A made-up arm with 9 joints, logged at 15 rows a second.
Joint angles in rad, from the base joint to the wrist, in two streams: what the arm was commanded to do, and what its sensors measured. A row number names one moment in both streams.
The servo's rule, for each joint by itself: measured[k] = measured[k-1] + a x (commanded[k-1-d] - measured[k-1]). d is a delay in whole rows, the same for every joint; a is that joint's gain. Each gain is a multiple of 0.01, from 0.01 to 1. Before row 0 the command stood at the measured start. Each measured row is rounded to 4 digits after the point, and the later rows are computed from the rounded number. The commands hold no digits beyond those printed.
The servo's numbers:
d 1
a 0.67 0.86 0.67 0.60 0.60 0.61 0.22 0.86 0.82
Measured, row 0: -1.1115 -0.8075 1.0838 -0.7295 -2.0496 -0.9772 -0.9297 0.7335 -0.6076
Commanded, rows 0 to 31: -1.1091 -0.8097 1.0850 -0.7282 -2.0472 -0.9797 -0.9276 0.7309 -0.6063; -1.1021 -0.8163 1.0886 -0.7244 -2.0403 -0.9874 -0.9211 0.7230 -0.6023; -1.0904 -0.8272 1.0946 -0.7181 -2.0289 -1.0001 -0.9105 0.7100 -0.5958; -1.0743 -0.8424 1.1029 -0.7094 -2.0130 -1.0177 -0.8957 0.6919 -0.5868; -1.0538 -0.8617 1.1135 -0.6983 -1.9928 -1.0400 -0.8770 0.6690 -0.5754; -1.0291 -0.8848 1.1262 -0.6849 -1.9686 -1.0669 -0.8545 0.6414 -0.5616; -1.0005 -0.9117 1.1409 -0.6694 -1.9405 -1.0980 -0.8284 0.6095 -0.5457; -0.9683 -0.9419 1.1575 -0.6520 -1.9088 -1.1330 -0.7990 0.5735 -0.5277; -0.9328 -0.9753 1.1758 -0.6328 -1.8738 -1.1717 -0.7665 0.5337 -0.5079; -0.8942 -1.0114 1.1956 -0.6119 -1.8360 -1.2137 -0.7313 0.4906 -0.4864; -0.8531 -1.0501 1.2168 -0.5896 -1.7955 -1.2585 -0.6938 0.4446 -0.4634; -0.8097 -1.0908 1.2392 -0.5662 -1.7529 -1.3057 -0.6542 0.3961 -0.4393; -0.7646 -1.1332 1.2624 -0.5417 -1.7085 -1.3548 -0.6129 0.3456 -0.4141; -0.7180 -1.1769 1.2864 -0.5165 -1.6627 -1.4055 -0.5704 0.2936 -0.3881; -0.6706 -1.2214 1.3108 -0.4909 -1.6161 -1.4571 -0.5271 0.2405 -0.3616; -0.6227 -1.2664 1.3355 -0.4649 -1.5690 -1.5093 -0.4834 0.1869 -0.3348; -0.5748 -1.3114 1.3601 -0.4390 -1.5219 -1.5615 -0.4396 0.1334 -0.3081; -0.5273 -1.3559 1.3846 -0.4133 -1.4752 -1.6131 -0.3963 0.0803 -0.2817; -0.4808 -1.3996 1.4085 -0.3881 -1.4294 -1.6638 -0.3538 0.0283 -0.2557; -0.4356 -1.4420 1.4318 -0.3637 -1.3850 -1.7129 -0.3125 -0.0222 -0.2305; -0.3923 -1.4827 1.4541 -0.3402 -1.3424 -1.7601 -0.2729 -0.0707 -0.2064; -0.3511 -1.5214 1.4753 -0.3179 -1.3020 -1.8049 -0.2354 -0.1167 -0.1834; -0.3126 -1.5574 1.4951 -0.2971 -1.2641 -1.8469 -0.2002 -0.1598 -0.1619; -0.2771 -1.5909 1.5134 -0.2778 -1.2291 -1.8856 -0.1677 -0.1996 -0.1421; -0.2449 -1.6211 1.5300 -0.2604 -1.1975 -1.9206 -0.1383 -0.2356 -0.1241; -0.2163 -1.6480 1.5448 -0.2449 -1.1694 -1.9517 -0.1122 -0.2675 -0.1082; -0.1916 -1.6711 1.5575 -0.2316 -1.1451 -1.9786 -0.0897 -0.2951 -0.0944; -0.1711 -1.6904 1.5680 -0.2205 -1.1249 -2.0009 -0.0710 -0.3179 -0.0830; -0.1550 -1.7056 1.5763 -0.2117 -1.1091 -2.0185 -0.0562 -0.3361 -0.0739; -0.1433 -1.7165 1.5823 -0.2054 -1.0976 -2.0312 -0.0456 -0.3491 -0.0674; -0.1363 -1.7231 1.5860 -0.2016 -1.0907 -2.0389 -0.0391 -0.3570 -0.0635; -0.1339 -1.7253 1.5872 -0.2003 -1.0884 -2.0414 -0.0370 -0.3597 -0.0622
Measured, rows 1 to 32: -1.1115 -0.8075 1.0838 -0.7295 -2.0496 -0.9772 -0.9297 0.7335 -0.6076; -1.1099 -0.8094 1.0846 -0.7287 -2.0482 -0.9787 -0.9292 0.7313 -0.6065; -1.1047 -0.8153 1.0873 -0.7261 -2.0435 -0.9840 -0.9274 0.7242 -0.6031; -1.0951 -0.8255 1.0922 -0.7213 -2.0347 -0.9938 -0.9237 0.7120 -0.5971; -1.0812 -0.8400 1.0994 -0.7142 -2.0217 -1.0084 -0.9175 0.6947 -0.5887; -1.0628 -0.8587 1.1088 -0.7047 -2.0044 -1.0277 -0.9086 0.6726 -0.5778; -1.0402 -0.8811 1.1205 -0.6928 -1.9829 -1.0516 -0.8967 0.6458 -0.5645; -1.0136 -0.9074 1.1342 -0.6788 -1.9575 -1.0799 -0.8817 0.6146 -0.5491; -0.9832 -0.9371 1.1498 -0.6627 -1.9283 -1.1123 -0.8635 0.5793 -0.5316; -0.9494 -0.9700 1.1672 -0.6448 -1.8956 -1.1485 -0.8422 0.5401 -0.5122; -0.9124 -1.0056 1.1862 -0.6251 -1.8598 -1.1883 -0.8178 0.4975 -0.4910; -0.8727 -1.0439 1.2067 -0.6038 -1.8212 -1.2311 -0.7905 0.4520 -0.4684; -0.8305 -1.0842 1.2285 -0.5812 -1.7802 -1.2766 -0.7605 0.4039 -0.4445; -0.7863 -1.1263 1.2512 -0.5575 -1.7372 -1.3243 -0.7280 0.3538 -0.4196; -0.7405 -1.1698 1.2748 -0.5329 -1.6925 -1.3738 -0.6933 0.3020 -0.3938; -0.6937 -1.2142 1.2989 -0.5077 -1.6467 -1.4246 -0.6567 0.2491 -0.3674; -0.6461 -1.2591 1.3234 -0.4820 -1.6001 -1.4763 -0.6186 0.1956 -0.3407; -0.5983 -1.3041 1.3480 -0.4562 -1.5532 -1.5283 -0.5792 0.1421 -0.3140; -0.5507 -1.3486 1.3725 -0.4305 -1.5064 -1.5800 -0.5390 0.0890 -0.2875; -0.5039 -1.3925 1.3966 -0.4051 -1.4602 -1.6311 -0.4983 0.0368 -0.2614; -0.4581 -1.4351 1.4202 -0.3803 -1.4151 -1.6810 -0.4574 -0.0139 -0.2361; -0.4140 -1.4760 1.4429 -0.3562 -1.3715 -1.7293 -0.4168 -0.0627 -0.2117; -0.3719 -1.5150 1.4646 -0.3332 -1.3298 -1.7754 -0.3769 -0.1091 -0.1885; -0.3322 -1.5515 1.4850 -0.3115 -1.2904 -1.8190 -0.3380 -0.1527 -0.1667; -0.2953 -1.5854 1.5040 -0.2913 -1.2536 -1.8596 -0.3005 -0.1930 -0.1465; -0.2615 -1.6161 1.5214 -0.2728 -1.2199 -1.8968 -0.2648 -0.2296 -0.1281; -0.2312 -1.6435 1.5371 -0.2561 -1.1896 -1.9303 -0.2312 -0.2622 -0.1118; -0.2047 -1.6672 1.5508 -0.2414 -1.1629 -1.9598 -0.2001 -0.2905 -0.0975; -0.1822 -1.6872 1.5623 -0.2289 -1.1401 -1.9849 -0.1717 -0.3141 -0.0856; -0.1640 -1.7030 1.5717 -0.2186 -1.1215 -2.0054 -0.1463 -0.3330 -0.0760; -0.1501 -1.7146 1.5788 -0.2107 -1.1072 -2.0211 -0.1241 -0.3468 -0.0689; -0.1409 -1.7219 1.5836 -0.2052 -1.0973 -2.0320 -0.1054 -0.3556 -0.0645
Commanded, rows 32 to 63: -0.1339 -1.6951 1.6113 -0.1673 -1.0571 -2.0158 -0.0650 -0.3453 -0.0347; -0.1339 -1.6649 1.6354 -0.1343 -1.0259 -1.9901 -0.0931 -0.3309 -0.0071; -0.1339 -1.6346 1.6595 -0.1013 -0.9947 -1.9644 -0.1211 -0.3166 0.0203; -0.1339 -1.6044 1.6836 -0.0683 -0.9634 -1.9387 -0.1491 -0.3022 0.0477; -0.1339 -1.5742 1.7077 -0.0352 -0.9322 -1.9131 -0.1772 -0.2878 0.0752; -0.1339 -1.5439 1.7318 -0.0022 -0.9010 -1.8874 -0.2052 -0.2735 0.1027; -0.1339 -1.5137 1.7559 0.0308 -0.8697 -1.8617 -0.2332 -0.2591 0.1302; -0.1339 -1.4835 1.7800 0.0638 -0.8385 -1.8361 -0.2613 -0.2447 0.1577; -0.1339 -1.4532 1.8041 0.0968 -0.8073 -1.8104 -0.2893 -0.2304 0.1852; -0.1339 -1.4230 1.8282 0.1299 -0.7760 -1.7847 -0.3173 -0.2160 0.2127; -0.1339 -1.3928 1.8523 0.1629 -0.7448 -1.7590 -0.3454 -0.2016 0.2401; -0.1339 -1.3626 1.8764 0.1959 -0.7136 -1.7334 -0.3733 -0.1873 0.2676; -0.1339 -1.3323 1.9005 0.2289 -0.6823 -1.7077 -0.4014 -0.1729 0.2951; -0.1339 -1.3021 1.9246 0.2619 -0.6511 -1.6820 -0.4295 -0.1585 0.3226; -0.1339 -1.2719 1.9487 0.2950 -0.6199 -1.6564 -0.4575 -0.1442 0.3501; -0.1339 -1.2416 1.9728 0.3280 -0.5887 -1.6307 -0.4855 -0.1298 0.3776; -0.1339 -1.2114 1.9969 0.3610 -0.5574 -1.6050 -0.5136 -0.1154 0.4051; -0.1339 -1.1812 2.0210 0.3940 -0.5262 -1.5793 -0.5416 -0.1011 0.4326; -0.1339 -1.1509 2.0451 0.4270 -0.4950 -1.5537 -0.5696 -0.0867 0.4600; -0.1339 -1.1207 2.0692 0.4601 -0.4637 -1.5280 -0.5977 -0.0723 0.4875; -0.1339 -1.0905 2.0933 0.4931 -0.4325 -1.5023 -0.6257 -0.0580 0.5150; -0.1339 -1.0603 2.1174 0.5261 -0.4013 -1.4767 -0.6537 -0.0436 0.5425; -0.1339 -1.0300 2.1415 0.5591 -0.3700 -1.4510 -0.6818 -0.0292 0.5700; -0.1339 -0.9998 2.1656 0.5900 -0.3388 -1.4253 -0.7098 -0.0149 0.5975; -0.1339 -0.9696 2.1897 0.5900 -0.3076 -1.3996 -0.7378 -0.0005 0.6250; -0.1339 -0.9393 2.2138 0.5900 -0.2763 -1.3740 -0.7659 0.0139 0.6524; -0.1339 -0.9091 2.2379 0.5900 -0.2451 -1.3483 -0.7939 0.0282 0.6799; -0.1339 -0.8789 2.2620 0.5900 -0.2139 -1.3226 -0.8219 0.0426 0.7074; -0.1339 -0.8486 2.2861 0.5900 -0.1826 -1.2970 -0.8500 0.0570 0.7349; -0.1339 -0.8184 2.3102 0.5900 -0.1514 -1.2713 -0.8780 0.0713 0.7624; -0.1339 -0.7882 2.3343 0.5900 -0.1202 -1.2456 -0.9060 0.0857 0.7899; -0.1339 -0.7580 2.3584 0.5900 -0.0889 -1.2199 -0.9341 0.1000 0.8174
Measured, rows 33 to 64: -0.1362 -1.7248 1.5860 -0.2023 -1.0920 -2.0377 -0.0904 -0.3591 -0.0626; -0.1347 -1.6993 1.6030 -0.1813 -1.0711 -2.0243 -0.0848 -0.3472 -0.0397; -0.1342 -1.6697 1.6247 -0.1531 -1.0440 -2.0034 -0.0866 -0.3332 -0.0130; -0.1340 -1.6395 1.6480 -0.1220 -1.0144 -1.9796 -0.0942 -0.3189 0.0143; -0.1339 -1.6093 1.6719 -0.0898 -0.9838 -1.9547 -0.1063 -0.3045 0.0417; -0.1339 -1.5791 1.6959 -0.0570 -0.9528 -1.9293 -0.1219 -0.2901 0.0692; -0.1339 -1.5488 1.7200 -0.0241 -0.9217 -1.9037 -0.1402 -0.2758 0.0967; -0.1339 -1.5186 1.7441 0.0088 -0.8905 -1.8781 -0.1607 -0.2614 0.1242; -0.1339 -1.4884 1.7682 0.0418 -0.8593 -1.8525 -0.1828 -0.2470 0.1517; -0.1339 -1.4581 1.7923 0.0748 -0.8281 -1.8268 -0.2062 -0.2327 0.1792; -0.1339 -1.4279 1.8164 0.1079 -0.7968 -1.8011 -0.2306 -0.2183 0.2067; -0.1339 -1.3977 1.8405 0.1409 -0.7656 -1.7754 -0.2559 -0.2039 0.2341; -0.1339 -1.3675 1.8646 0.1739 -0.7344 -1.7498 -0.2817 -0.1896 0.2616; -0.1339 -1.3372 1.8887 0.2069 -0.7031 -1.7241 -0.3080 -0.1752 0.2891; -0.1339 -1.3070 1.9128 0.2399 -0.6719 -1.6984 -0.3347 -0.1608 0.3166; -0.1339 -1.2768 1.9369 0.2730 -0.6407 -1.6728 -0.3617 -0.1465 0.3441; -0.1339 -1.2465 1.9610 0.3060 -0.6095 -1.6471 -0.3889 -0.1321 0.3716; -0.1339 -1.2163 1.9851 0.3390 -0.5782 -1.6214 -0.4163 -0.1177 0.3991; -0.1339 -1.1861 2.0092 0.3720 -0.5470 -1.5957 -0.4439 -0.1034 0.4266; -0.1339 -1.1558 2.0333 0.4050 -0.5158 -1.5701 -0.4716 -0.0890 0.4540; -0.1339 -1.1256 2.0574 0.4381 -0.4845 -1.5444 -0.4993 -0.0746 0.4815; -0.1339 -1.0954 2.0815 0.4711 -0.4533 -1.5187 -0.5271 -0.0603 0.5090; -0.1339 -1.0652 2.1056 0.5041 -0.4221 -1.4931 -0.5550 -0.0459 0.5365; -0.1339 -1.0349 2.1297 0.5371 -0.3908 -1.4674 -0.5829 -0.0315 0.5640; -0.1339 -1.0047 2.1538 0.5688 -0.3596 -1.4417 -0.6108 -0.0172 0.5915; -0.1339 -0.9745 2.1779 0.5815 -0.3284 -1.4160 -0.6387 -0.0028 0.6190; -0.1339 -0.9442 2.2020 0.5866 -0.2971 -1.3904 -0.6667 0.0116 0.6464; -0.1339 -0.9140 2.2261 0.5886 -0.2659 -1.3647 -0.6947 0.0259 0.6739; -0.1339 -0.8838 2.2502 0.5894 -0.2347 -1.3390 -0.7227 0.0403 0.7014; -0.1339 -0.8535 2.2743 0.5898 -0.2034 -1.3134 -0.7507 0.0547 0.7289; -0.1339 -0.8233 2.2984 0.5899 -0.1722 -1.2877 -0.7787 0.0690 0.7564; -0.1339 -0.7931 2.3225 0.5900 -0.1410 -1.2620 -0.8067 0.0834 0.7839
